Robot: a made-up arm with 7 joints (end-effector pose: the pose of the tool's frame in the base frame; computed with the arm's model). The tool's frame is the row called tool. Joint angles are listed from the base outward.
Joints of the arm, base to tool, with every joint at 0 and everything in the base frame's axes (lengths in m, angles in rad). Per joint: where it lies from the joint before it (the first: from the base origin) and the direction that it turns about. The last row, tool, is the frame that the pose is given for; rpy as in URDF.
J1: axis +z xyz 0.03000 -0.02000 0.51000
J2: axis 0 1 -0.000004 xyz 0.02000 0.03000 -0.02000
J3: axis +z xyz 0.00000 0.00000 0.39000
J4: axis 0 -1 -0.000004 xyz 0.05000 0.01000 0.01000
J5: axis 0 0.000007 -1 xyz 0.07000 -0.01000 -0.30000
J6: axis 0 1 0.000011 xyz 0.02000 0.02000 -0.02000
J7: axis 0 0.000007 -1 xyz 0.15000 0.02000 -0.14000
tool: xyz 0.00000 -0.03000 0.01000 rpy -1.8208 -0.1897 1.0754
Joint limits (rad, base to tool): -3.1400..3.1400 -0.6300..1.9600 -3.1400..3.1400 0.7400..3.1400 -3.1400..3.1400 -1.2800..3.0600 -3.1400..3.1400
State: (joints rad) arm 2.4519 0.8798 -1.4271 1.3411 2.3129 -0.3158 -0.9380
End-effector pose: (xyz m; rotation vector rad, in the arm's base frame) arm 0.1853 0.3780 0.7400 -1.2411 -1.9788 -0.7430
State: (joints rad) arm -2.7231 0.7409 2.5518 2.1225 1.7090 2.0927 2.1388
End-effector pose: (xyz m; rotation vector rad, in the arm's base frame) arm -0.1899 -0.1901 1.2311 -0.2662 -0.2411 0.0442
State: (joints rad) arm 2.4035 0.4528 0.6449 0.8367 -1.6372 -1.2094 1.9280
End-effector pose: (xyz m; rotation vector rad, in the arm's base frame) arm -0.3331 -0.1224 0.6658 1.4724 -0.4220 2.2104
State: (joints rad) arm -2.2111 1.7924 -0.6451 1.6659 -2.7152 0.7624 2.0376
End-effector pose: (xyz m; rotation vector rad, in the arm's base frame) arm -0.4707 -0.1404 -0.0151 -1.8694 0.6630 0.7436
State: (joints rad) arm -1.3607 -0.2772 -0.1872 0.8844 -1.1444 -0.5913 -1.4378
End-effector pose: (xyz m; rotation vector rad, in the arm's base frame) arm 0.2869 -0.3224 0.8940 1.4232 0.9860 -2.1462
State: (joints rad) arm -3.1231 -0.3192 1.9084 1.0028 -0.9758 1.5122 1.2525
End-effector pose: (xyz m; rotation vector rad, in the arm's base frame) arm 0.1364 -0.4683 0.6065 -2.3142 1.6243 0.4230
